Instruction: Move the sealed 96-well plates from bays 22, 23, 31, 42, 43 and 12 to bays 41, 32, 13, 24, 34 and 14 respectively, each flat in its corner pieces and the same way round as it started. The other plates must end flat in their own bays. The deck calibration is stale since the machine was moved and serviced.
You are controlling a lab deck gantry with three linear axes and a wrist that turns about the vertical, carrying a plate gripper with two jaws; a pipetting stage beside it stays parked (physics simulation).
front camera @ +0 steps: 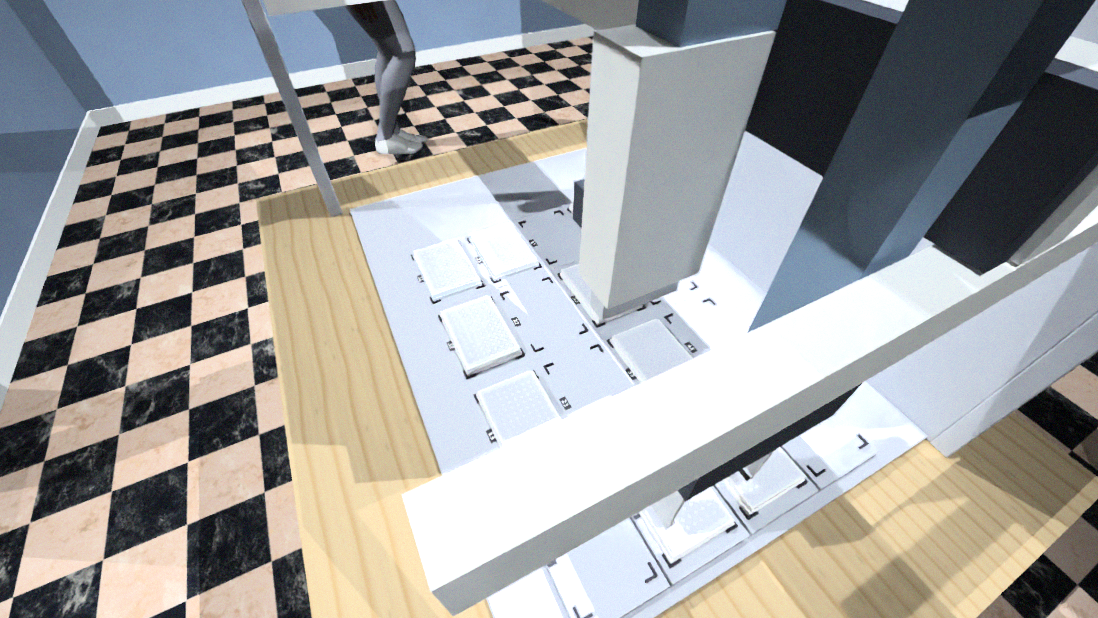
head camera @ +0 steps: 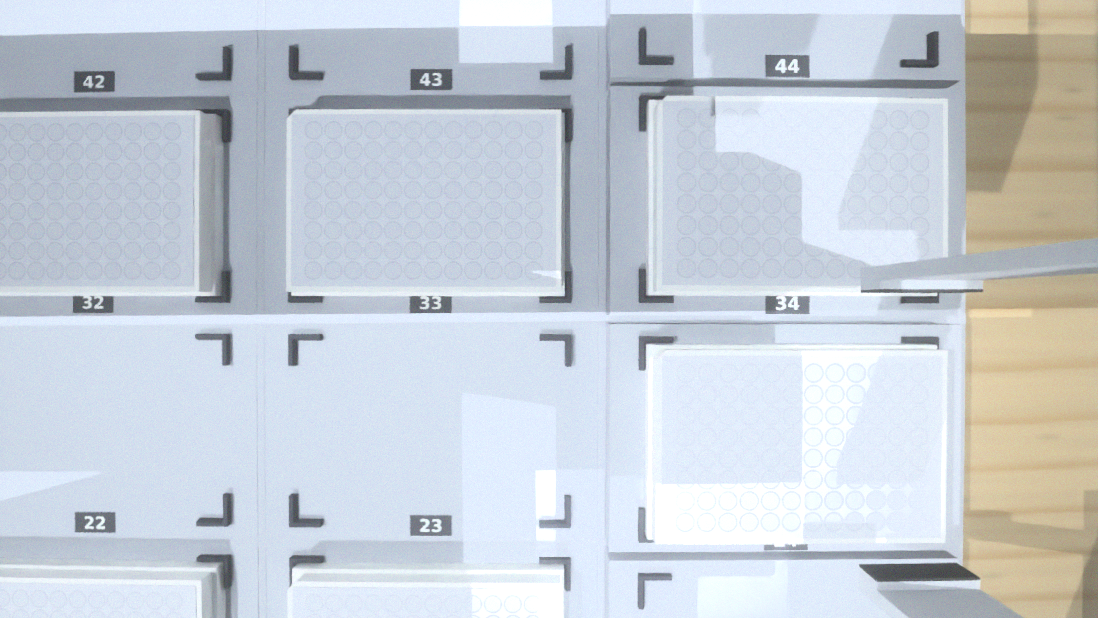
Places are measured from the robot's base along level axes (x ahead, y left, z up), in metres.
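Pixels of known places: gripper, fingertip midpoint: (head camera: 909, 428); robot's base at its link origin: (front camera: 413, 255).
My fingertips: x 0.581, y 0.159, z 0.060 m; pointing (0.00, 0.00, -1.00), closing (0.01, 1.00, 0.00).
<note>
For each thing: its top centre in the pictures, then the offset to it from my fingertips. "*": a spot on its surface instead.
- bay 24 at a spot on its surface: (head camera: 737, 445) * dx -0.051, dy -0.014, dz -0.031 m
- bay 34 at a spot on its surface: (head camera: 737, 199) * dx -0.050, dy +0.090, dz -0.031 m
- bay 32 at a spot on its surface: (head camera: 92, 203) * dx -0.337, dy +0.094, dz -0.045 m
- bay 33 at a spot on its surface: (head camera: 422, 203) (front camera: 658, 356) * dx -0.186, dy +0.092, dz -0.045 m
- bay 12 at a spot on its surface: (head camera: 92, 602) * dx -0.340, dy -0.089, dz -0.045 m
- bay 13 at a spot on its surface: (head camera: 407, 598) * dx -0.195, dy -0.087, dz -0.045 m
- bay 11 at a spot on its surface: (front camera: 447, 268) * dx -0.504, dy -0.117, dz -0.045 m
- bay 21 at a spot on its surface: (front camera: 507, 251) * dx -0.498, dy -0.008, dz -0.045 m
My gripper (front camera: 716, 489) (head camera: 920, 426) is open and empty, its jaws hanging over the right column. In the head view they show beyond both long edges of the plate in bay 24 (head camera: 737, 445) (front camera: 695, 522). A plate in bay 34 (head camera: 737, 199) (front camera: 770, 482) lies flat. Plates also lie in bay 32 (head camera: 92, 203) and bay 33 (head camera: 422, 203) (front camera: 649, 349). Plates in bay 12 (head camera: 92, 602) (front camera: 481, 336) and bay 13 (head camera: 407, 598) (front camera: 518, 405) show partly in the head view. Bays 22, 23 and 14 hold no plate. Bays 42, 43 and 44 show bare corner pieces. Bay 41 is hidden.
Plates in bay 11 (front camera: 447, 268) and bay 21 (front camera: 507, 251) lie at the far left in the front view. The white gantry beam (front camera: 653, 460) crosses the front and hides part of the deck. The pale carriage column (front camera: 668, 168) and blue column (front camera: 883, 168) stand behind it.
</note>
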